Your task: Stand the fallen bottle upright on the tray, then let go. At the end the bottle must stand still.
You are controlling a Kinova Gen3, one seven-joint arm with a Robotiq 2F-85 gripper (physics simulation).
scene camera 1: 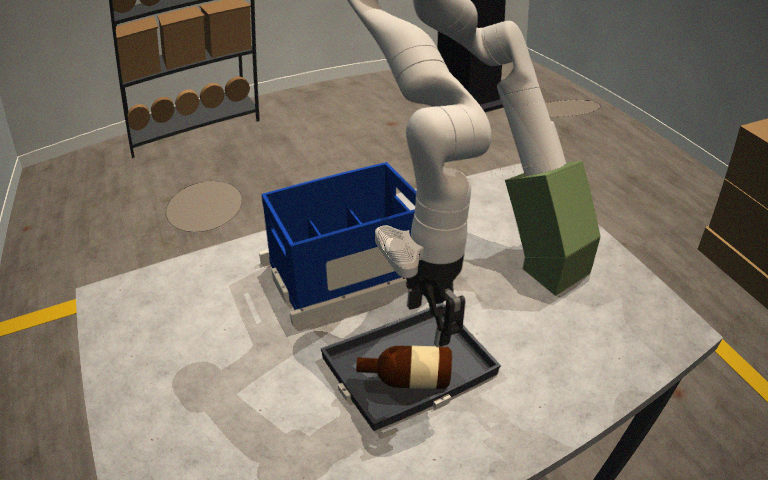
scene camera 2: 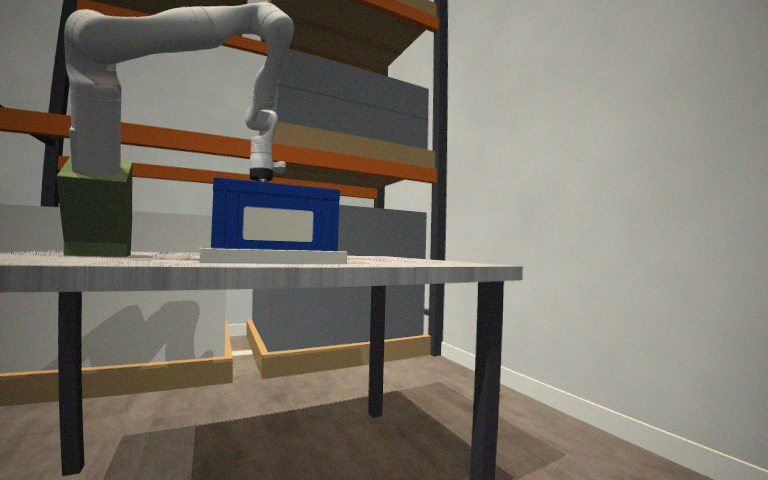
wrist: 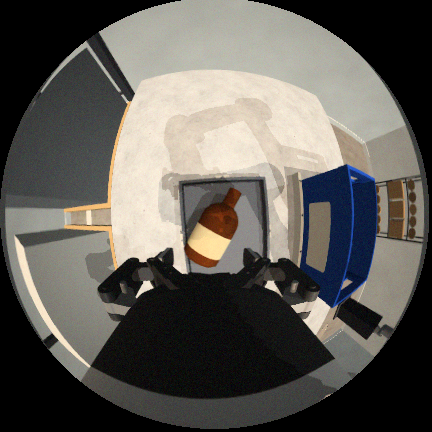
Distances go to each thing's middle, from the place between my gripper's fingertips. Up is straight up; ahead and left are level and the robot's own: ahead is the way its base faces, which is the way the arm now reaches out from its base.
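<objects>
The brown bottle [scene camera 1: 425, 367] is 2 cm ahead of my hand and 1 cm to the right of it, 10 cm below it. Then there is the dark grey tray [scene camera 1: 381, 405], which sits 1 cm behind my hand, 4 cm to the right of it and 13 cm below it. As for the blue crate [scene camera 1: 321, 234], I find it 6 cm behind my hand, 32 cm to the right and 6 cm below.
</objects>
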